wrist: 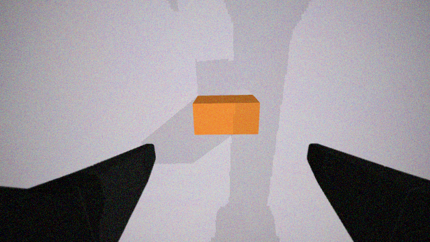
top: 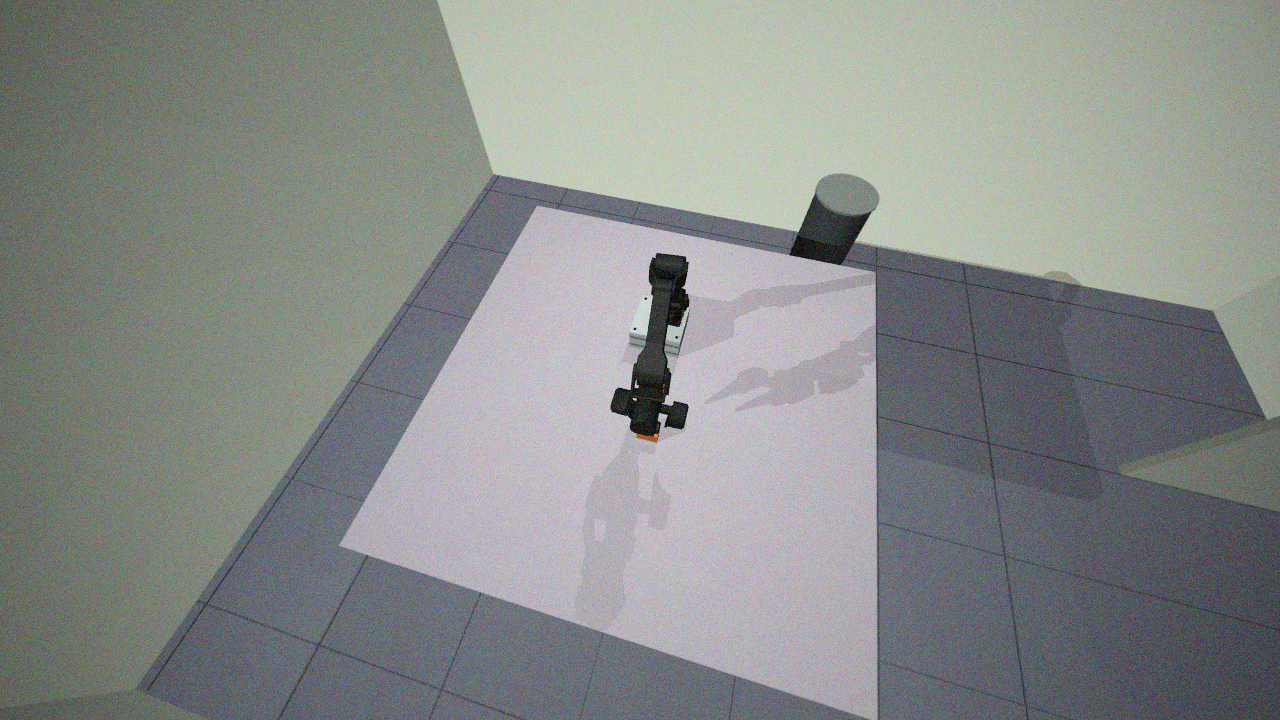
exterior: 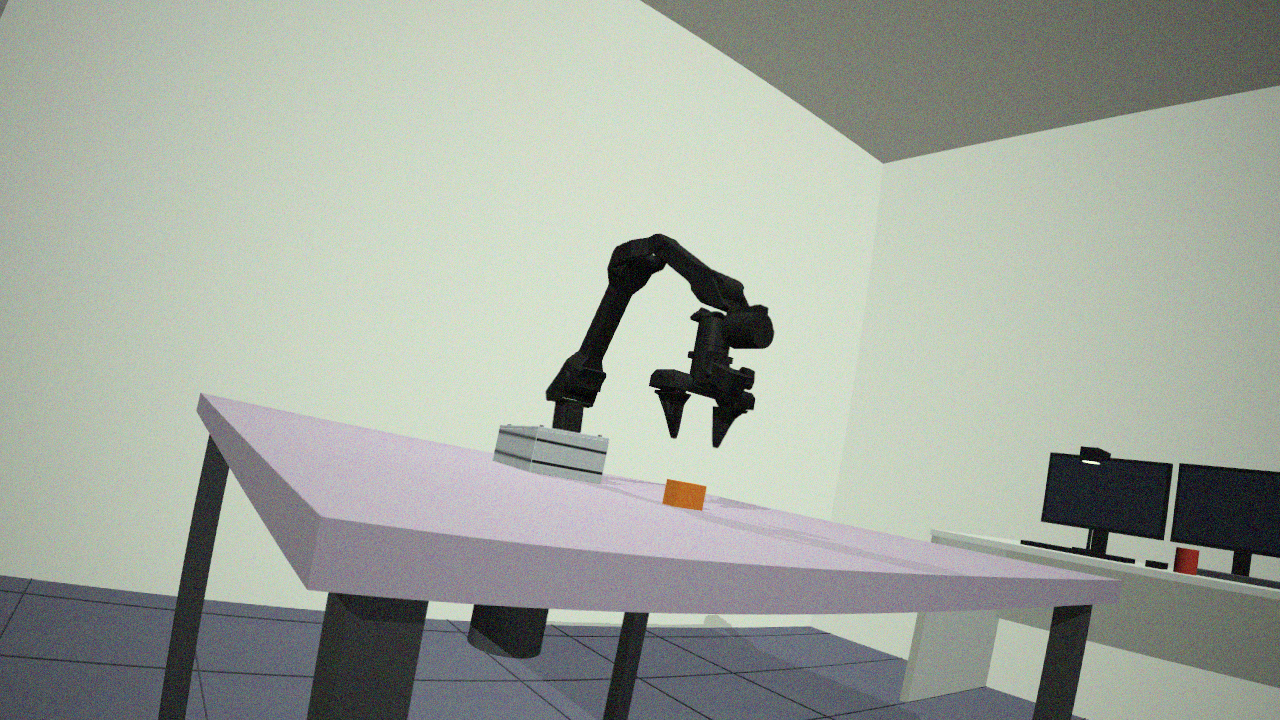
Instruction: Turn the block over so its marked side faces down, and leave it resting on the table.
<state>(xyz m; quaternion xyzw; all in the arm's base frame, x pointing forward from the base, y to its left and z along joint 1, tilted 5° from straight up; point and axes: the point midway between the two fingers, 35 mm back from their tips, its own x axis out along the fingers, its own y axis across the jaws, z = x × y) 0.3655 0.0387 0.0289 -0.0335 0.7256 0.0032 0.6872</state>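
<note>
Now: the orange block 80 mm below my gripper tip and 10 mm behind it.
</note>
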